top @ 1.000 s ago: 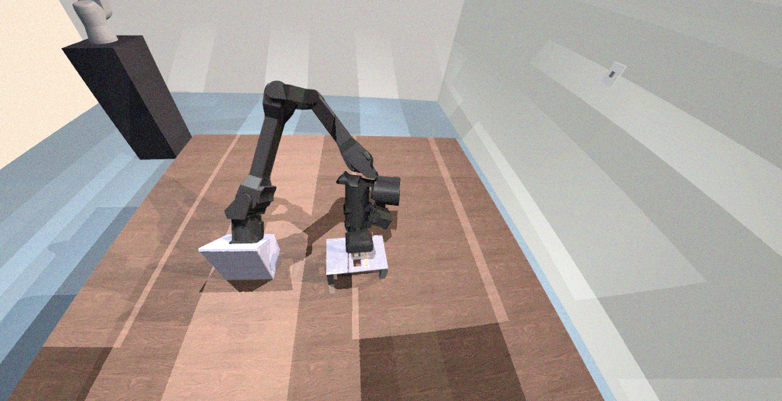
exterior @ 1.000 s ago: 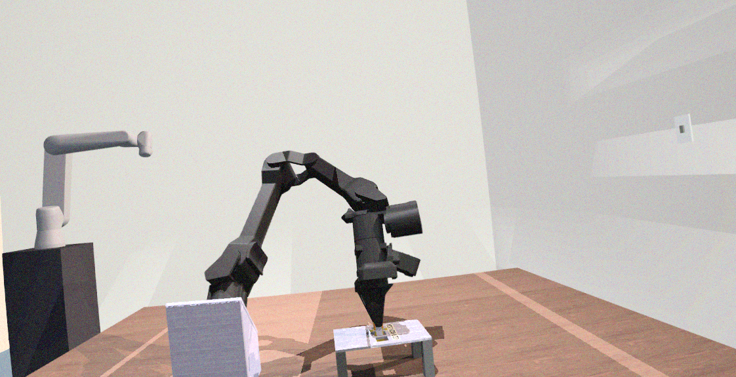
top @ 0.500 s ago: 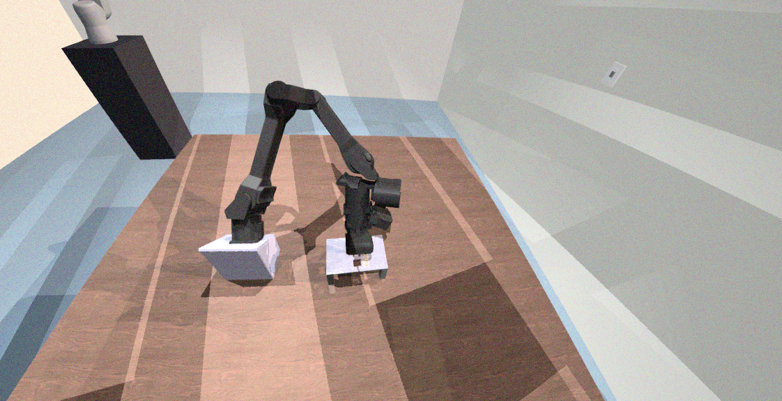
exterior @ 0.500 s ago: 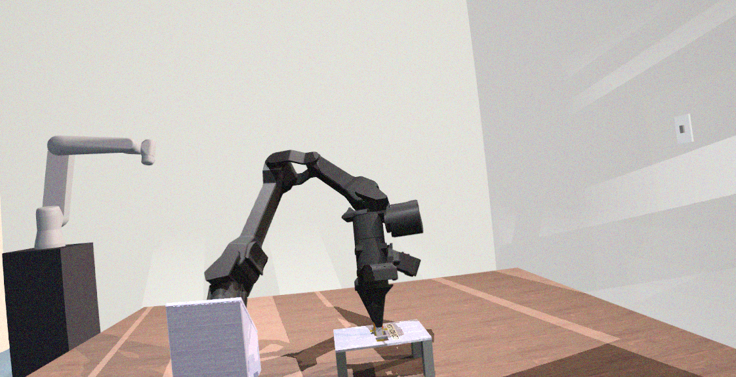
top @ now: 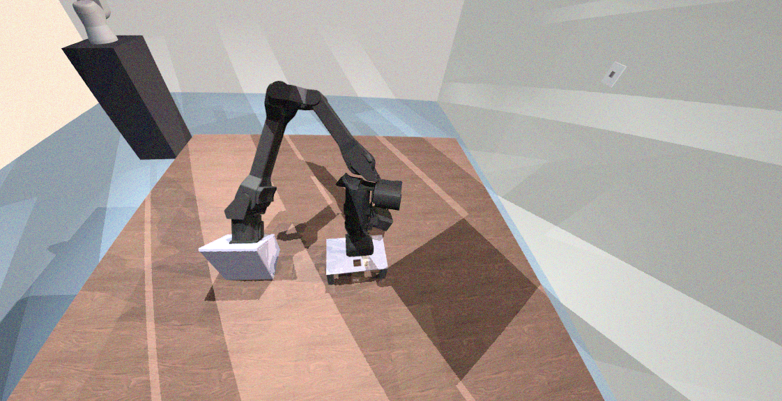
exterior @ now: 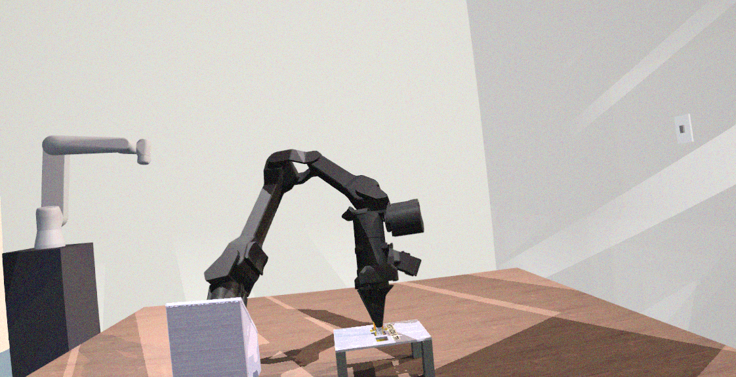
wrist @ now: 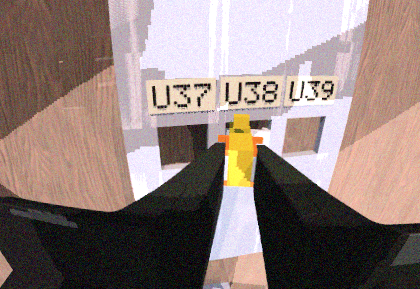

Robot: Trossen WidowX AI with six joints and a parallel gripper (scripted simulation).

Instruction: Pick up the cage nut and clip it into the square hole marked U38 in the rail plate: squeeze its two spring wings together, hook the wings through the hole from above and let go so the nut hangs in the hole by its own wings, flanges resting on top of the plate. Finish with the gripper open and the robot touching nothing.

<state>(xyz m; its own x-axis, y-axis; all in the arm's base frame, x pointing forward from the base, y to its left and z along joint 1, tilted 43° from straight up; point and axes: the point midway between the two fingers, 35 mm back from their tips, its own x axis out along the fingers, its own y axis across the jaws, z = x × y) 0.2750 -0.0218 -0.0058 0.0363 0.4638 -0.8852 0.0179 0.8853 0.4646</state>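
The cage nut is 10 mm below my gripper tip.
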